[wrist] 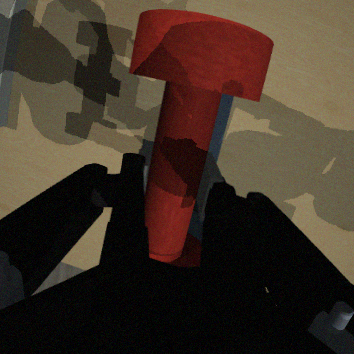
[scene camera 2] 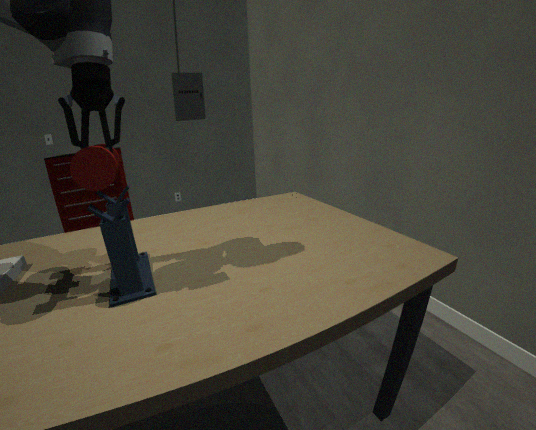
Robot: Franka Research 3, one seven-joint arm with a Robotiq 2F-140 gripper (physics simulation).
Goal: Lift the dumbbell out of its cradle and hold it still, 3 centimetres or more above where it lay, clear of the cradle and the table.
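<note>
Red dumbbell, blue cradle, my gripper: visible.
</note>
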